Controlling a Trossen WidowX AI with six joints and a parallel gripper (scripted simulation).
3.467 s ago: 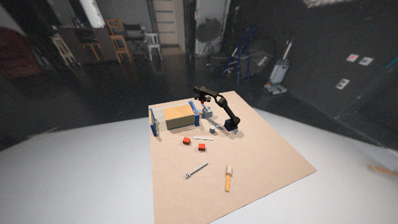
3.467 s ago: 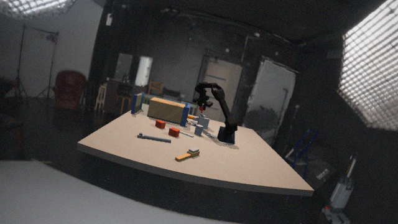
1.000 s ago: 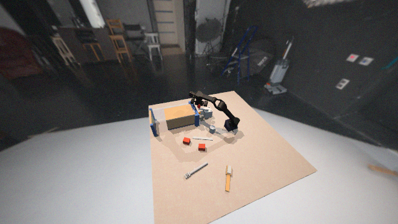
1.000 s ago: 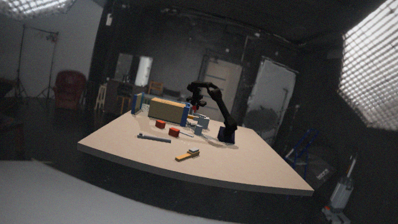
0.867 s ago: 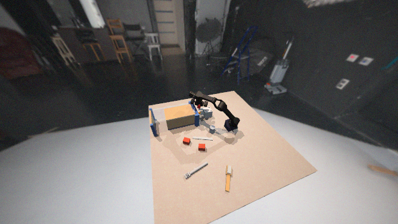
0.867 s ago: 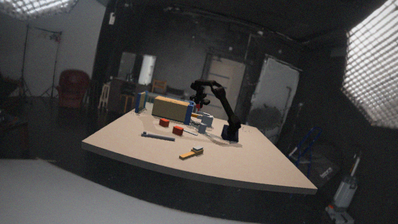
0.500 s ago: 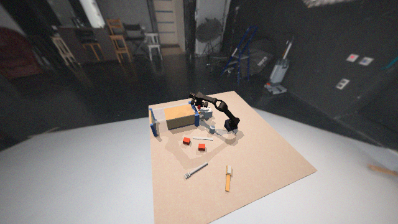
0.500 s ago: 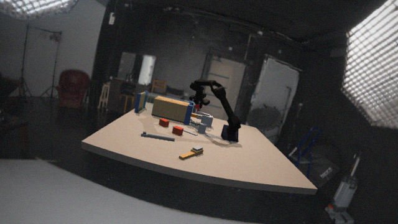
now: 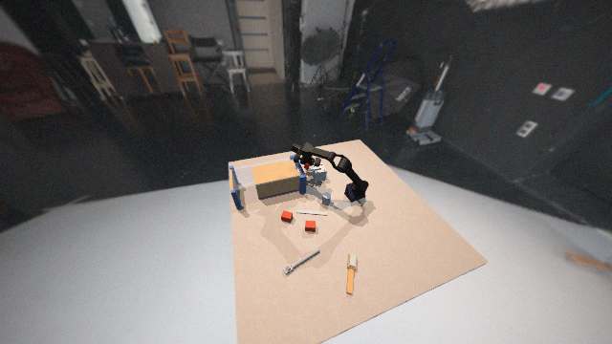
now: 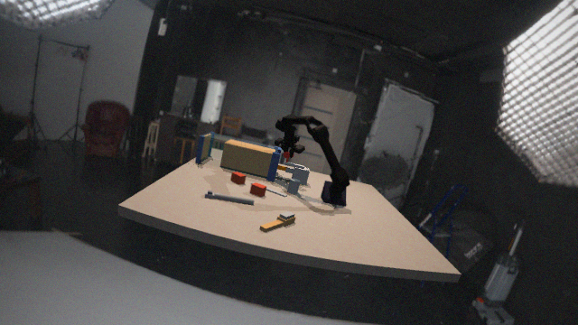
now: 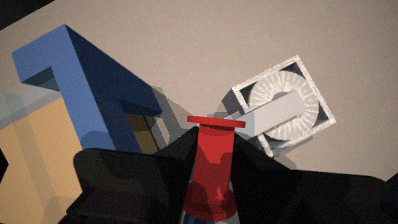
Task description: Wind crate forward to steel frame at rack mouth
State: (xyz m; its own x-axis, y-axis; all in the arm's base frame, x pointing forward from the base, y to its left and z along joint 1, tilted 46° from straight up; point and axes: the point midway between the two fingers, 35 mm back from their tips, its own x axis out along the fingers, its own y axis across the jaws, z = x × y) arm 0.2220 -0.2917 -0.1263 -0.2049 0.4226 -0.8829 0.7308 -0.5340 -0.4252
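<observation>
Right now my gripper tip is 30 mm past the winch handle, 30 mm above it and 20 mm to the right of it. From my gripper tip the other things lie so: grey winch (100 mm below, 100 mm behind, 20 mm to the left); red knob (10 mm to the left, 10 mm ahead); blue steel frame (70 mm ahead, 30 mm below).
</observation>
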